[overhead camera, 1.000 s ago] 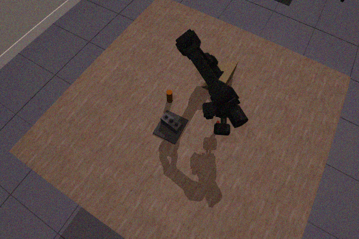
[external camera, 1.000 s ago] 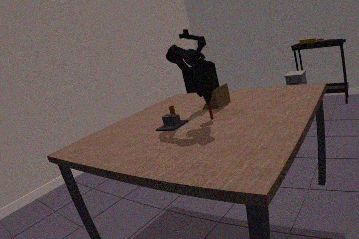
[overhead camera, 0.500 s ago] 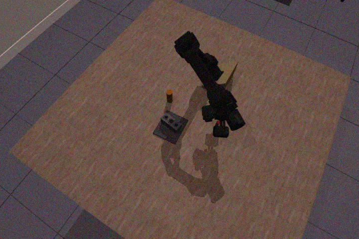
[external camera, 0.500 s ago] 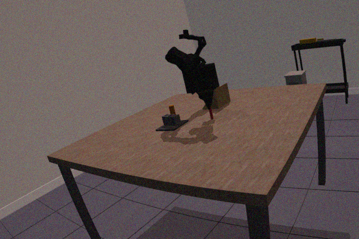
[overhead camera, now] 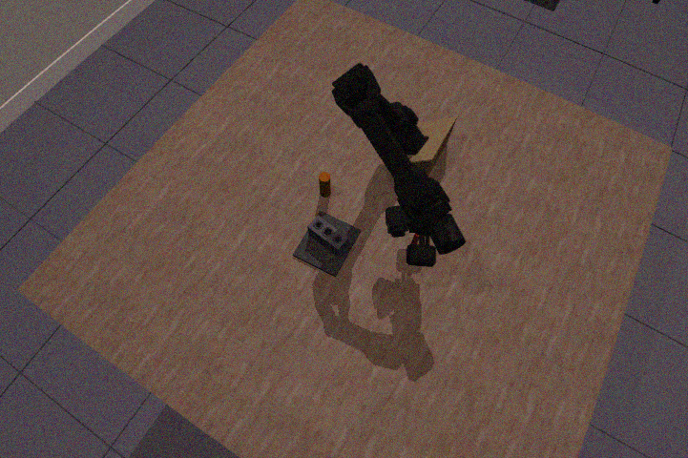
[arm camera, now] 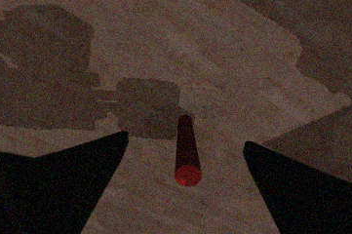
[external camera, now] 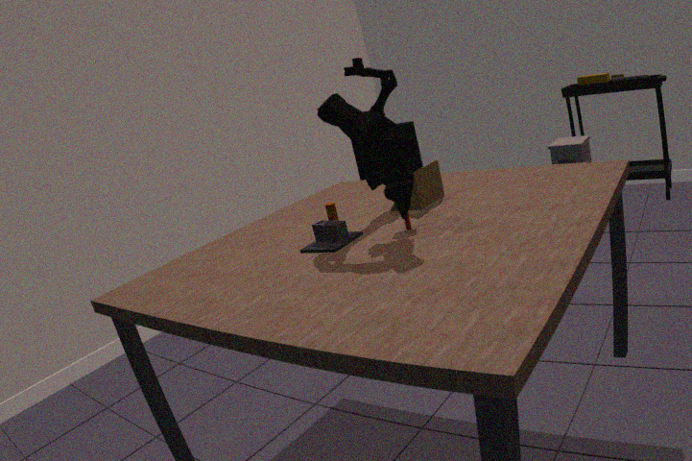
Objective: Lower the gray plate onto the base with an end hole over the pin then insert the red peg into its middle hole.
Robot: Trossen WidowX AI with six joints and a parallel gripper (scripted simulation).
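Right now the red peg is right at my gripper tip. Also, from my gripper tip: orange cylinder: 270 mm to the right, 10 mm ahead; dark flat base: 160 mm to the right, 120 mm ahead, 30 mm below; gray plate: 180 mm to the right, 120 mm ahead.
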